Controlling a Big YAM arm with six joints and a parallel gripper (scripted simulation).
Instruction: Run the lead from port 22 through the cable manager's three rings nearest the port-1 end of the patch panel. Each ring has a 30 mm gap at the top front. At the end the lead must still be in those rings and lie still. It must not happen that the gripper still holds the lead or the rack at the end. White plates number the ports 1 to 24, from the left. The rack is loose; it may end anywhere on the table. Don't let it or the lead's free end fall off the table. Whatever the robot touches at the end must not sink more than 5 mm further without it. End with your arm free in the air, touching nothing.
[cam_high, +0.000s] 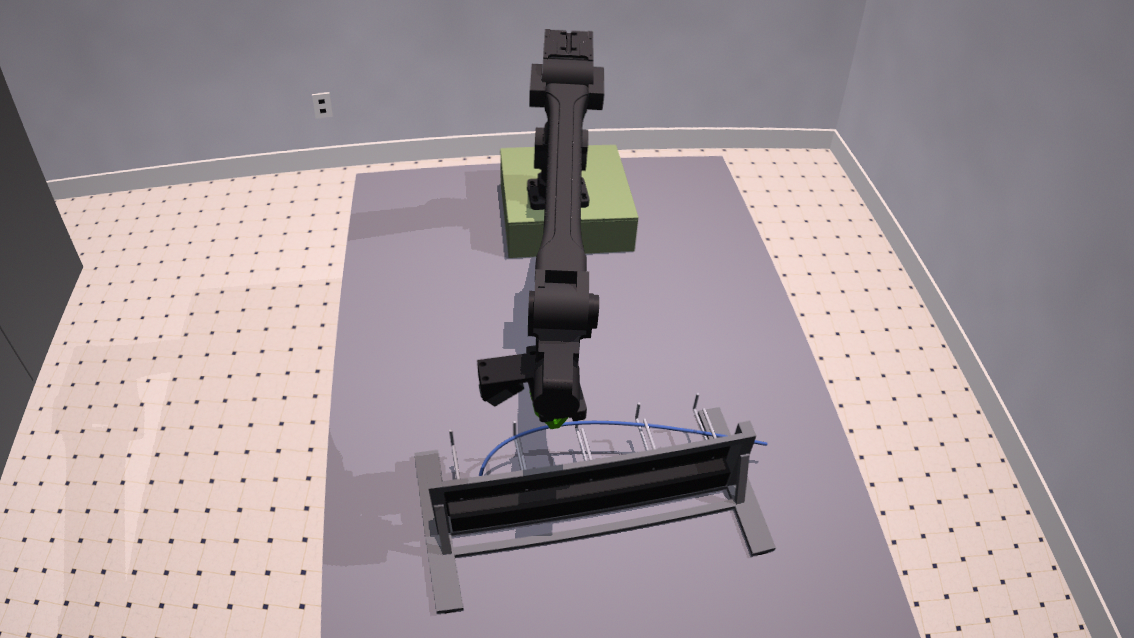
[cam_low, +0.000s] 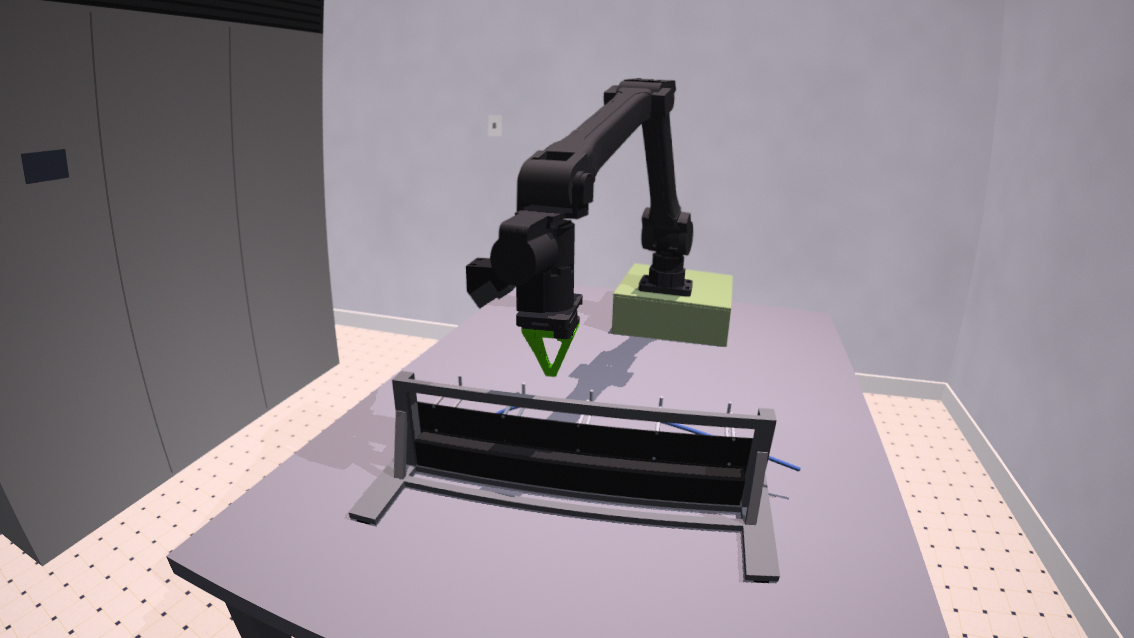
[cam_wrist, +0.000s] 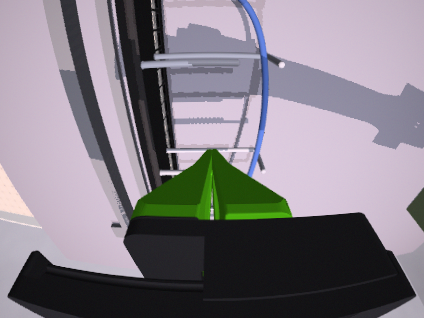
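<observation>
Right now the rack is 60 mm ahead of my hand, 50 mm to the left of it and 80 mm below it.
</observation>
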